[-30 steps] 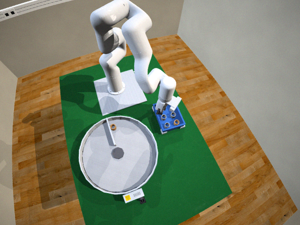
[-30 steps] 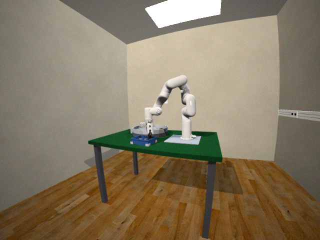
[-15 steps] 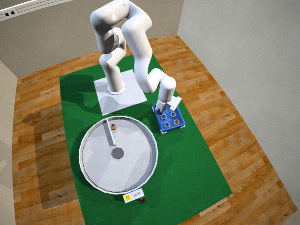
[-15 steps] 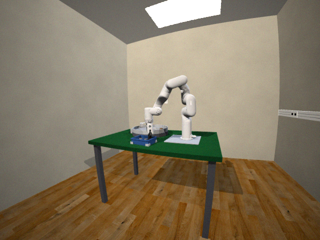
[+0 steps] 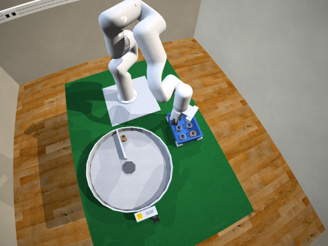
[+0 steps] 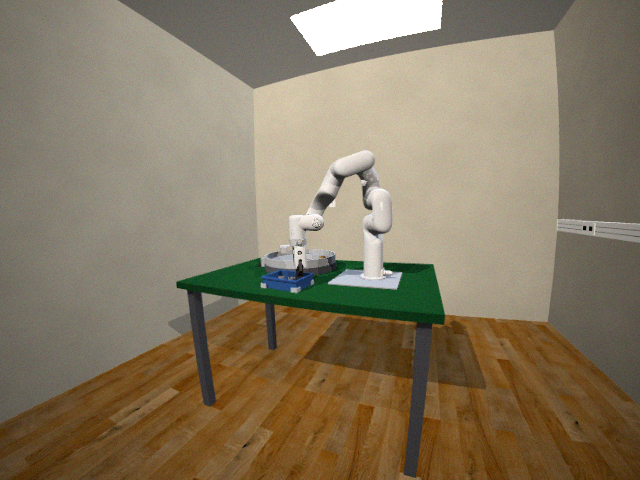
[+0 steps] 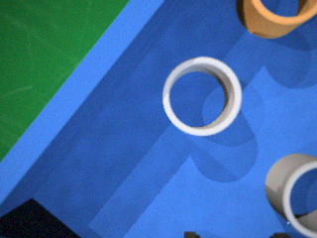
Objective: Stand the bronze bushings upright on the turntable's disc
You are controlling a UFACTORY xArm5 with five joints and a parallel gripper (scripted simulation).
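Right now the blue crate is 50 mm ahead of my hand, 20 mm to the left of it and 10 mm below it. Also, from my hand: grey turntable disc: 340 mm to the right, 160 mm ahead, 20 mm above.
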